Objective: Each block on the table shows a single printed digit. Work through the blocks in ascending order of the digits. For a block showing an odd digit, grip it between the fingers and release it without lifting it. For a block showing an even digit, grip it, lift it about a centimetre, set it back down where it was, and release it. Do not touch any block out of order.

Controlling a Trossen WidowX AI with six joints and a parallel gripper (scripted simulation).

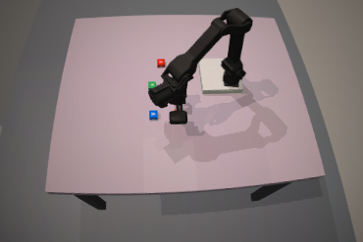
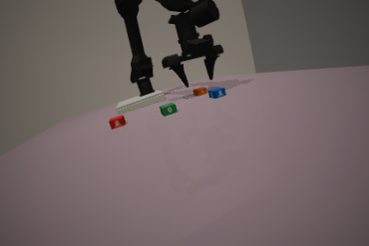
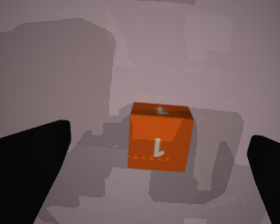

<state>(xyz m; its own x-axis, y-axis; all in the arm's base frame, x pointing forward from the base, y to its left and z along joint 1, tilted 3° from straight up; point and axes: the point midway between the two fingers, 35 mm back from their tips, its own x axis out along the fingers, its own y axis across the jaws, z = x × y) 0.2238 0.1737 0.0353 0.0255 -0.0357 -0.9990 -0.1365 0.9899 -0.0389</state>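
The orange block lies 10 mm behind my gripper tip and 30 mm below it. From my gripper tip the other things lie so: red block 80 mm ahead, 250 mm to the right, 30 mm below; then green block 110 mm ahead, 120 mm to the right, 30 mm below; then blue block 90 mm ahead, 10 mm to the left, 30 mm below.
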